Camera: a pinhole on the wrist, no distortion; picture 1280 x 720 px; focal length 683.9 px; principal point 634.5 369.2 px. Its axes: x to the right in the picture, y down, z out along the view. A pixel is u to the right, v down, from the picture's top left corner.
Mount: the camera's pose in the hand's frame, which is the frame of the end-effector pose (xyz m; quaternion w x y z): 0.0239 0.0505 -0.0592 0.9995 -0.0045 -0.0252 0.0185
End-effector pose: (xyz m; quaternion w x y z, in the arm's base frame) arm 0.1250 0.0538 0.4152 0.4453 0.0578 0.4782 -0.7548
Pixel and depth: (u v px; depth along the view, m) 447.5 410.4 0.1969
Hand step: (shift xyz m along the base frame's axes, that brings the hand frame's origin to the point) 0.1146 -0.0883 0.0513
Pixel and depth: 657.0 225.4 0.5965
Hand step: 0.1213 -0.4176 0.3260
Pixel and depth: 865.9 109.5 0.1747
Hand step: -0.0143 -0.1374 0.0326
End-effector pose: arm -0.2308 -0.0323 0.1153 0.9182 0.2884 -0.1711 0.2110
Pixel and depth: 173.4 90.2 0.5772
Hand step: -0.3298 -0.5570 0.1307
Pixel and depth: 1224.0 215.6 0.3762
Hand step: 0.2276 -0.1190 0.3945
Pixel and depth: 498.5 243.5 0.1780
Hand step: -0.0476 -0.0627 0.0906
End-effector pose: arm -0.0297 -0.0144 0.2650 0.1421 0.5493 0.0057 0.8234
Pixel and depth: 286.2 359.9 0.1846
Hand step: 0.1269 -0.0808 -0.0161
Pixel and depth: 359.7 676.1 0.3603
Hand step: 0.2682 -0.2787 0.0196
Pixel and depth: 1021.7 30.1 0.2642
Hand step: 0.1514 0.0780 0.2213
